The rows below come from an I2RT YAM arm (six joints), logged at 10 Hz.
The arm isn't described. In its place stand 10 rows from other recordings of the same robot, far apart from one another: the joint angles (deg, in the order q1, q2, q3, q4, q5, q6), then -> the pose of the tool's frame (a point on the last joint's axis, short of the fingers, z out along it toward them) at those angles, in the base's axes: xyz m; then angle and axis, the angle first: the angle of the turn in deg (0 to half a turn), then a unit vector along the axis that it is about.
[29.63 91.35 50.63 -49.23 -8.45 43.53] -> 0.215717 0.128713 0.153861 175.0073 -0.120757 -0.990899 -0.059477
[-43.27 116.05 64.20 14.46 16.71 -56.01] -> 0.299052 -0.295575 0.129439 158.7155 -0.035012 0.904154 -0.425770
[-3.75 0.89 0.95 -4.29 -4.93 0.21] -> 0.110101 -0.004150 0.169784 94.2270 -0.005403 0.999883 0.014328
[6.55 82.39 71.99 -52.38 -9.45 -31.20] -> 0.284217 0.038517 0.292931 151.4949 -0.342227 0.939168 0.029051
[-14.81 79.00 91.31 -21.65 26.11 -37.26] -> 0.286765 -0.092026 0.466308 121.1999 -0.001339 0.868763 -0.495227
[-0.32 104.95 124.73 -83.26 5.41 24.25] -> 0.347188 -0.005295 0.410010 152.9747 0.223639 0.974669 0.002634
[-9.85 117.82 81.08 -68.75 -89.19 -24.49] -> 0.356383 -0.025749 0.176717 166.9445 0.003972 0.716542 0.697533
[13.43 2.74 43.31 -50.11 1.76 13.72] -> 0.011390 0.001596 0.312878 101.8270 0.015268 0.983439 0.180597
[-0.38 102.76 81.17 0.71 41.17 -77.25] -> 0.422210 -0.026236 0.300696 153.1365 -0.332096 0.748350 -0.574182
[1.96 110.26 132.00 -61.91 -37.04 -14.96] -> 0.394063 0.034943 0.441582 129.1283 -0.286659 0.920112 0.266872
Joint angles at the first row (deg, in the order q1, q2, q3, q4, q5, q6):
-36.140 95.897 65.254 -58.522 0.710 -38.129
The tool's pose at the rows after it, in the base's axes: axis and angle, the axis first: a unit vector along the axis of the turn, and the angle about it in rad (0 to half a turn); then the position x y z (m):
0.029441 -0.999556 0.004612 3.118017 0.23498 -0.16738 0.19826
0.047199 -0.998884 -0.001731 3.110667 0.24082 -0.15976 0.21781
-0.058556 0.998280 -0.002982 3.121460 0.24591 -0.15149 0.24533
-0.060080 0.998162 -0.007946 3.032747 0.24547 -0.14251 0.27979
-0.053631 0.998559 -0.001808 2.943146 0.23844 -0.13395 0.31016
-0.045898 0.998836 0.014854 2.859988 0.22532 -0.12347 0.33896
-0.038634 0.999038 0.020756 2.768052 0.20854 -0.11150 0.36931
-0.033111 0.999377 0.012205 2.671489 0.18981 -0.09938 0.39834
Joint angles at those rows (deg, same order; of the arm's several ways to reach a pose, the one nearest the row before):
-35.311 95.897 66.435 -61.299 1.235 -38.677
-33.451 95.329 70.368 -66.587 0.885 -38.850
-31.682 93.340 74.542 -70.062 -0.382 -38.392
-30.479 90.215 79.024 -73.122 -2.721 -37.233
-30.109 87.001 82.565 -75.899 -6.022 -35.748
-30.109 83.526 85.756 -79.440 -10.065 -34.240
-30.107 79.680 89.253 -82.433 -13.234 -32.533
-30.108 75.855 92.817 -84.314 -15.049 -30.873

